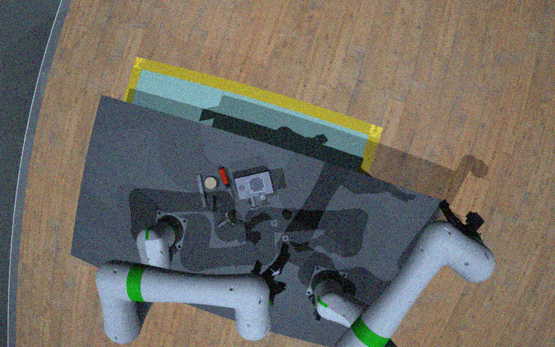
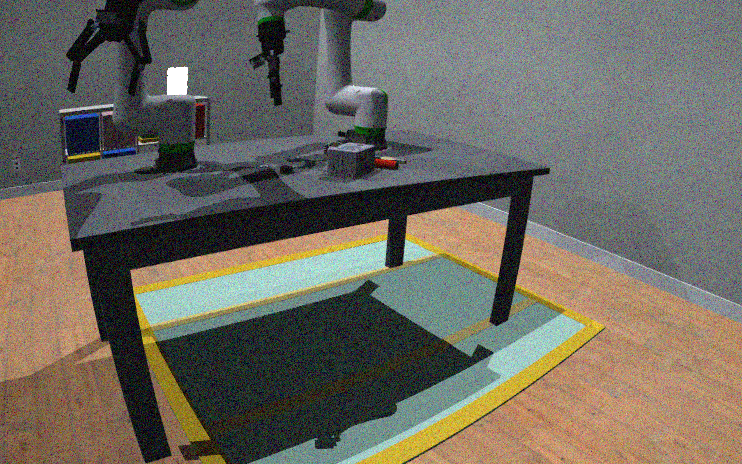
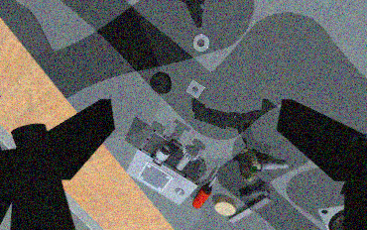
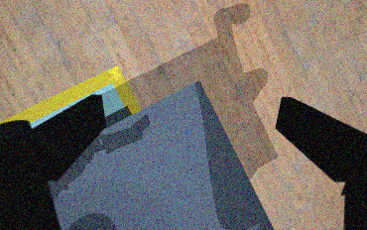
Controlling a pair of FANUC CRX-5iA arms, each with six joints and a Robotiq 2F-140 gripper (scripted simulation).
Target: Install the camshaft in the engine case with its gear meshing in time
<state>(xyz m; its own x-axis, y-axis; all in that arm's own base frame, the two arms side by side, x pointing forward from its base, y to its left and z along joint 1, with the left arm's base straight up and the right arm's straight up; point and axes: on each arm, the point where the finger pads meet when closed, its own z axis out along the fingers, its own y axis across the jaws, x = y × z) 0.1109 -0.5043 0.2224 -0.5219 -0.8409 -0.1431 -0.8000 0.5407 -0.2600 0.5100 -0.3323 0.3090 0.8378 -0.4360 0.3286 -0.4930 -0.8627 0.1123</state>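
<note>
The crank gear lies 120 mm ahead of my left hand, 130 mm to the left of it and 160 mm below it. Round my left hand: grey bolt-like part (50 mm ahead, 320 mm to the left, 210 mm below); dark round part (130 mm ahead, 20 mm to the right, 210 mm below); square plate (70 mm ahead, 30 mm to the left, 220 mm below).
</note>
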